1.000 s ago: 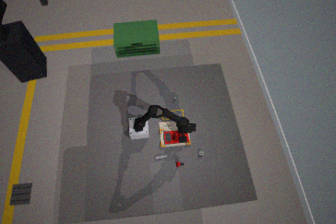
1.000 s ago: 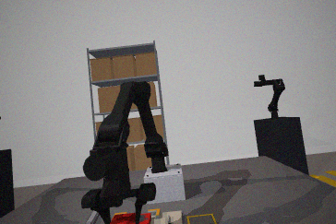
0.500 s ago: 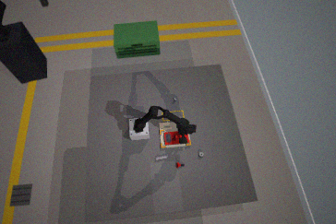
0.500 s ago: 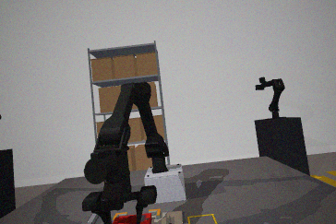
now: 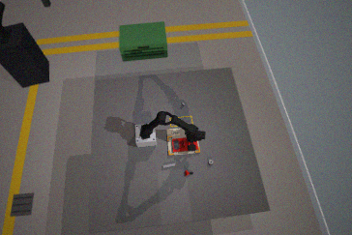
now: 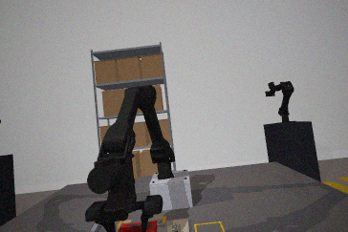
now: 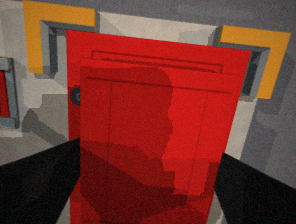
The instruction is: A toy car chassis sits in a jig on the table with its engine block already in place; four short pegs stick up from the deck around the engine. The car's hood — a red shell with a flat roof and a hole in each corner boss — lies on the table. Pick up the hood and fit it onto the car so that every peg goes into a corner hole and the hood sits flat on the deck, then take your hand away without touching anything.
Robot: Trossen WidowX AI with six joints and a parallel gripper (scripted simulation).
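The red hood is 1 cm above my gripper tip. The rest, counted from my gripper tip: grey wheel: 11 cm ahead, 19 cm to the right, 3 cm below; grey engine block: 2 cm below.
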